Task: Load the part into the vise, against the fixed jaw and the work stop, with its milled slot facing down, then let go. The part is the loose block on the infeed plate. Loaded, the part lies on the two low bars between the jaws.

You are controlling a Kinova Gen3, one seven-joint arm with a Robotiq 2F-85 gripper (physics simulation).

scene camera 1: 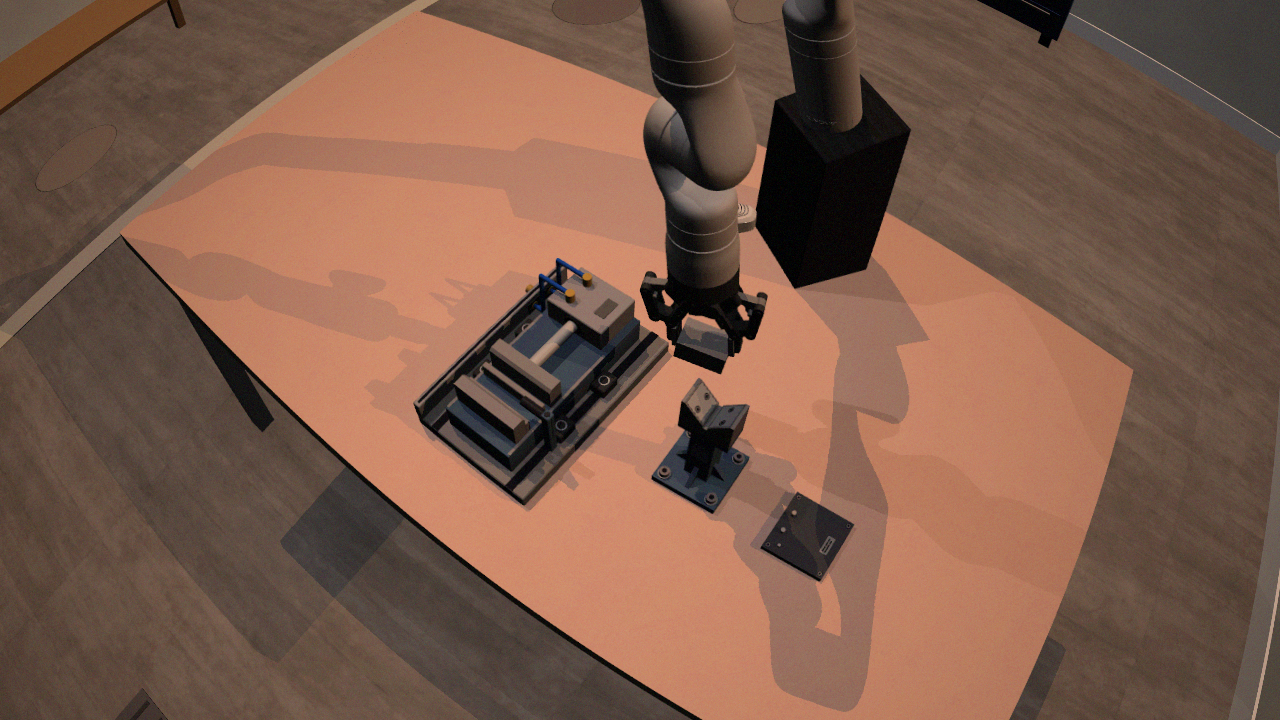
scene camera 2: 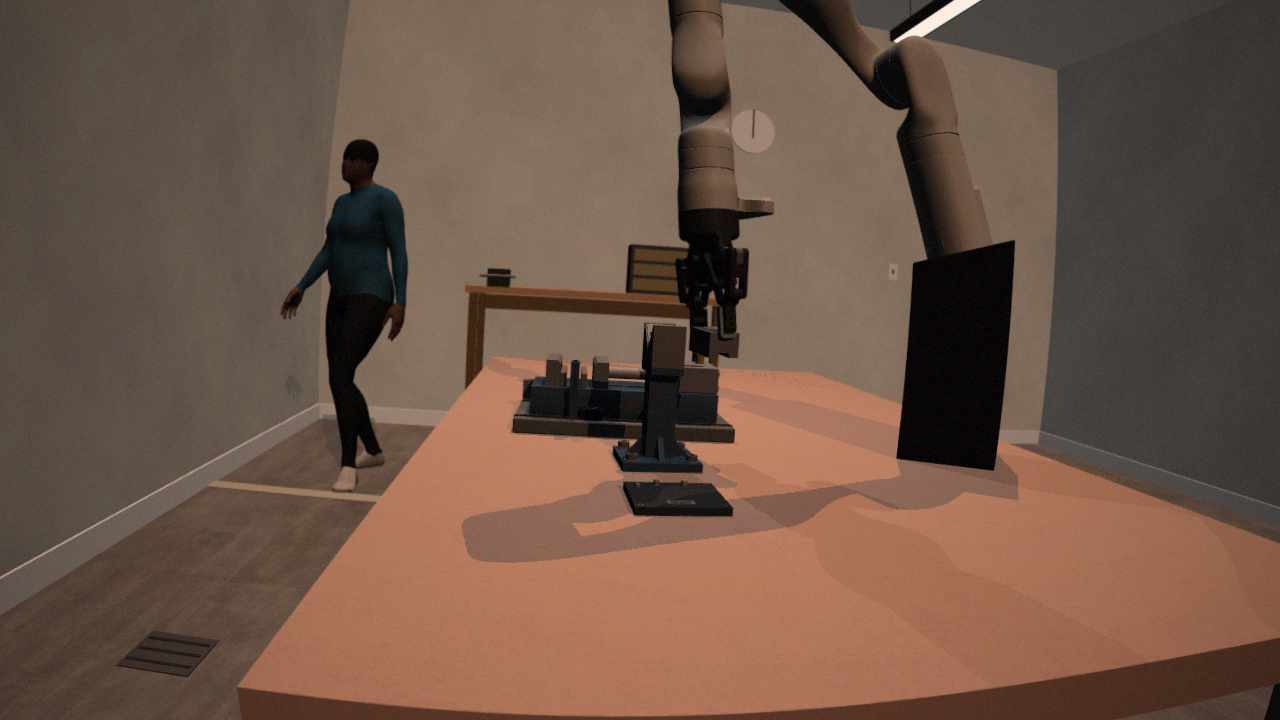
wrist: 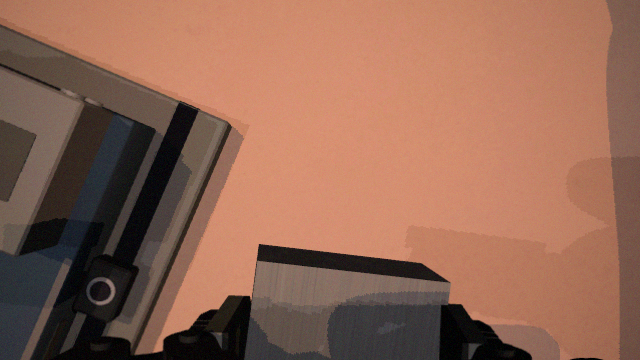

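Pixels of known places: gripper, fingertip midpoint: (scene camera 1: 704,345) (scene camera 2: 712,338) (wrist: 342,329); arm's base at its link origin: (scene camera 1: 830,110) (scene camera 2: 959,258).
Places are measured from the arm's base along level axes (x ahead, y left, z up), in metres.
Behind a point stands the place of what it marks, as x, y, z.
Note:
The part (scene camera 1: 703,347) @[0.370, -0.029, -0.123] (scene camera 2: 716,342) @[0.365, -0.001, -0.136] (wrist: 345,310) @[0.350, -0.033, -0.122] is a grey metal block. My gripper (scene camera 1: 705,340) @[0.358, -0.031, -0.133] (scene camera 2: 714,333) @[0.358, -0.031, -0.133] (wrist: 342,329) @[0.358, -0.031, -0.133] is shut on it and holds it in the air, right of the vise's cylinder end. In the wrist view the block's near face is plain; I cannot make out clearly where its milled slot faces. The vise (scene camera 1: 595,308) @[0.335, -0.186, -0.182] (scene camera 2: 554,400) @[0.523, -0.183, -0.237] (wrist: 45,125) @[0.312, -0.160, -0.182] has its fixed jaw (scene camera 1: 492,405) @[0.519, -0.229, -0.182] at the lower left and its moving jaw (scene camera 1: 525,370) @[0.457, -0.218, -0.182] beside it, with a narrow gap between. The low bars are mostly hidden. A dark upright post (scene camera 1: 549,429) @[0.506, -0.159, -0.202] (scene camera 2: 574,387) @[0.501, -0.158, -0.215] stands at the jaws' near side.
A V-shaped stand (scene camera 1: 701,461) @[0.452, 0.015, -0.225] (scene camera 2: 660,416) @[0.439, 0.029, -0.220] rises from the table in front of the gripper in scene camera 1. The dark infeed plate (scene camera 1: 810,526) @[0.455, 0.174, -0.270] (scene camera 2: 648,501) @[0.501, 0.200, -0.270] with small pins lies beyond it, without a block. The black arm pedestal (scene camera 1: 832,205) @[0.079, 0.043, -0.104] (scene camera 2: 953,358) @[0.053, 0.067, -0.137] stands at the right rear.

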